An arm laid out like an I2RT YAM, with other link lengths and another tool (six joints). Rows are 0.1 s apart.
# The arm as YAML. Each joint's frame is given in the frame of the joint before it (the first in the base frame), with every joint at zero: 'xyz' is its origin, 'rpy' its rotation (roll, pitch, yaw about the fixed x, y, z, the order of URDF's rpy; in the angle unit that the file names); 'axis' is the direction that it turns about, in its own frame. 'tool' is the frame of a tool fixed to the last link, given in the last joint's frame.
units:
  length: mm
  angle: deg
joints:
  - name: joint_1
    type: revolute
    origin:
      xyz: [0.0, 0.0, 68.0]
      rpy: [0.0, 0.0, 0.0]
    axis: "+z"
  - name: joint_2
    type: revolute
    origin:
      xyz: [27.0, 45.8, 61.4]
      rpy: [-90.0, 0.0, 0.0]
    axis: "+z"
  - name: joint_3
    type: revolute
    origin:
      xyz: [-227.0, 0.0, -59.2]
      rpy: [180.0, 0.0, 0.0]
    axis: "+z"
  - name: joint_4
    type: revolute
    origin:
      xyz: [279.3, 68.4, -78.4]
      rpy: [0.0, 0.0, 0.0]
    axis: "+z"
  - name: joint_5
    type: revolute
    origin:
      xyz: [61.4, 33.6, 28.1]
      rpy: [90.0, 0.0, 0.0]
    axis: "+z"
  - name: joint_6
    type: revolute
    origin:
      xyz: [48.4, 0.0, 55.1]
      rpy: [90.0, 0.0, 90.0]
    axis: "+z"
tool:
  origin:
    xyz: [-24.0, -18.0, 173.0]
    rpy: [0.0, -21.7, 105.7]
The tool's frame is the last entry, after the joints.
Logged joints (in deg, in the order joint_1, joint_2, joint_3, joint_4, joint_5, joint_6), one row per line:
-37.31, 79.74, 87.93, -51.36, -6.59, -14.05
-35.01, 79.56, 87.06, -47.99, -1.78, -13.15
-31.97, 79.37, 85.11, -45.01, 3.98, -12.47
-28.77, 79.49, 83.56, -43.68, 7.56, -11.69
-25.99, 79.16, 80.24, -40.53, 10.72, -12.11
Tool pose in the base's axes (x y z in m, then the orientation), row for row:
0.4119, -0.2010, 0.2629, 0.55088, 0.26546, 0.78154, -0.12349
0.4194, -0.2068, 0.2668, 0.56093, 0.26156, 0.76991, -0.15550
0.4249, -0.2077, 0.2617, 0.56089, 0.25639, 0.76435, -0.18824
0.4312, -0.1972, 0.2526, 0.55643, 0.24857, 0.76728, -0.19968
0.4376, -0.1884, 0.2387, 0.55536, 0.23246, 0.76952, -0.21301
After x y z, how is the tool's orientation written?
As a quaternion, w x y z.
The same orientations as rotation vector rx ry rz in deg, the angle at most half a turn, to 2 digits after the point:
35.99, 105.95, -16.74
35.31, 103.94, -20.99
34.61, 103.19, -25.41
33.62, 103.78, -27.01
31.46, 104.13, -28.82

